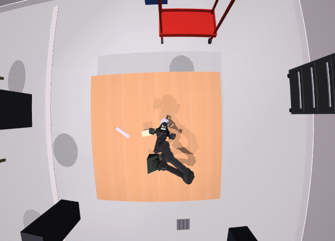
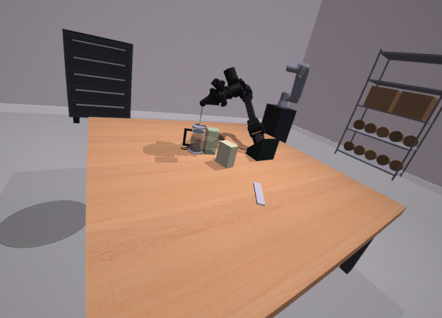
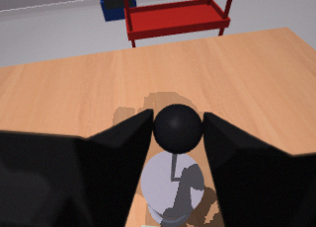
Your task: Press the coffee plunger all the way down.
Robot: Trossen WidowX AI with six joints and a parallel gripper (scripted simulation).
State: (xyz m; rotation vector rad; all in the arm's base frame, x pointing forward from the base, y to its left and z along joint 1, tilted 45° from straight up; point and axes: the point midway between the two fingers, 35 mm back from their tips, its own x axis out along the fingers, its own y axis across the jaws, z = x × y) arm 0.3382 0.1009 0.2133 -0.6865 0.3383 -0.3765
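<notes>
My gripper tip is now 1 cm short of the glass coffee press and 13 cm above it. The rest, counted from my gripper tip: pale green box: 8 cm behind, 2 cm to the left, 19 cm below.
</notes>
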